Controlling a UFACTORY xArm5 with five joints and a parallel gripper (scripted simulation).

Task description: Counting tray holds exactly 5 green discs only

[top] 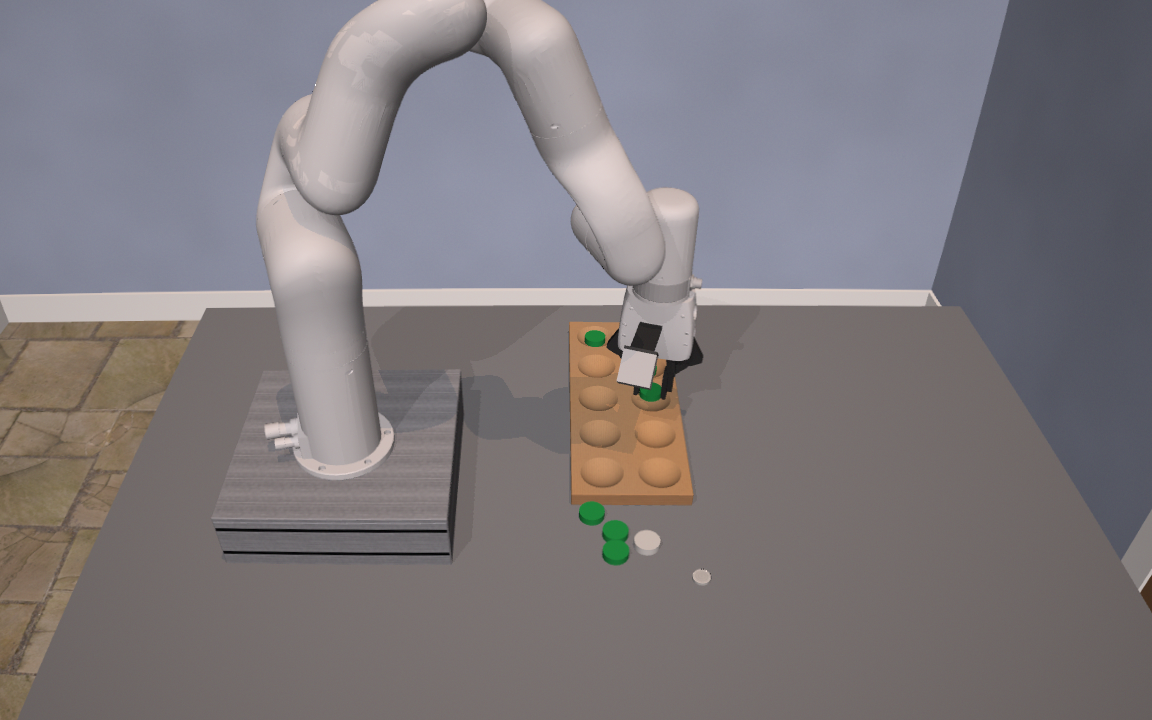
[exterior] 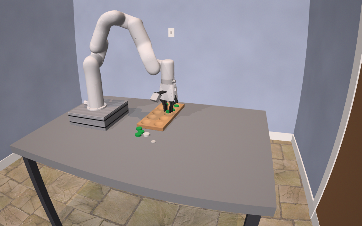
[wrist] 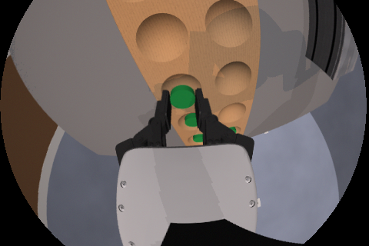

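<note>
The wooden counting tray is 40 mm behind my hand, 10 mm to the left of it and 40 mm below it. From my hand the other things lie so: smaller white disc 30 mm behind, 310 mm to the right, 50 mm below.
</note>
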